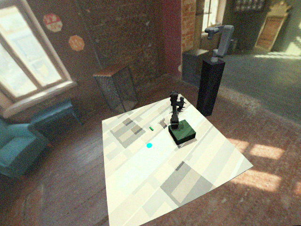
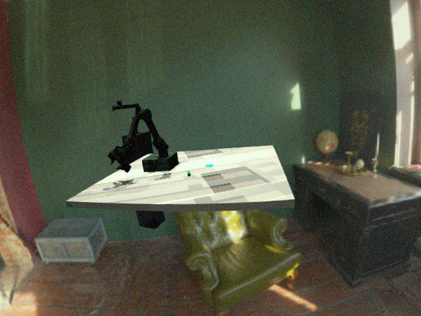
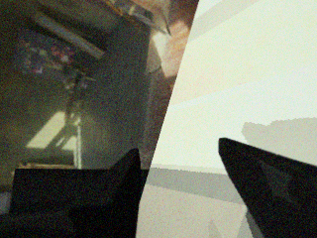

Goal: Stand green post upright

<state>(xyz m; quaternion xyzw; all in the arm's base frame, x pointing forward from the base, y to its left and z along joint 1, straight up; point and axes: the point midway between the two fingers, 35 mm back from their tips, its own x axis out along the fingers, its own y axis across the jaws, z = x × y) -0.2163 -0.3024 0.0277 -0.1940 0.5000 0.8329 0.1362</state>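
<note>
My gripper tip is 510 mm short of the green post, 170 mm to the right of it and 100 mm above it. The rest, counted from my gripper tip: cyan circle (570 mm ahead, 400 mm to the left, 100 mm below).
</note>
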